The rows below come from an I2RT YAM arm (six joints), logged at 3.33 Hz.
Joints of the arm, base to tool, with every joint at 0 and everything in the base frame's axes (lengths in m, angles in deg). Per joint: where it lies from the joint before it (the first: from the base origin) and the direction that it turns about. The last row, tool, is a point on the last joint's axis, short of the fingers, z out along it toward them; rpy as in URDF.
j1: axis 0 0 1 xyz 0 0 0.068
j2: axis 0 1 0 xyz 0.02 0.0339 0.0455
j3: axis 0 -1 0 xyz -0.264 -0.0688 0
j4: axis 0 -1 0 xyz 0.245 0.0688 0.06
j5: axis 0 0 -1 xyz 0.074 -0.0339 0.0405
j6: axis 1 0 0 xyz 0.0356 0 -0.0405
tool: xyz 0 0 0 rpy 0 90 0
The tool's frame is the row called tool.
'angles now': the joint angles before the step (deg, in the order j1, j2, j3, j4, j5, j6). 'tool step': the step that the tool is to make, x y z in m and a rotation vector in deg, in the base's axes. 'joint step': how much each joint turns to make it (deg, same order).
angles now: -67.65 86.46 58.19 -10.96 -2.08 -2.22
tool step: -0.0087 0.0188 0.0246 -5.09 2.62 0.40
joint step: 0.11 -6.50 -1.25 -1.59 2.42 -3.64
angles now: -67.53 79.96 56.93 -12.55 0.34 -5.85
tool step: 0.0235 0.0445 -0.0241 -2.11 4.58 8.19
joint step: 8.25 -5.74 -9.95 4.18 2.98 -4.06
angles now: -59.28 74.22 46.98 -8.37 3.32 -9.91
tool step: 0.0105 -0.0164 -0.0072 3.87 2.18 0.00
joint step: 0.13 5.86 4.34 -2.93 0.03 0.16
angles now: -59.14 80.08 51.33 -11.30 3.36 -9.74
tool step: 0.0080 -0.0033 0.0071 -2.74 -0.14 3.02
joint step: 0.86 0.69 1.35 1.88 -0.87 -2.37
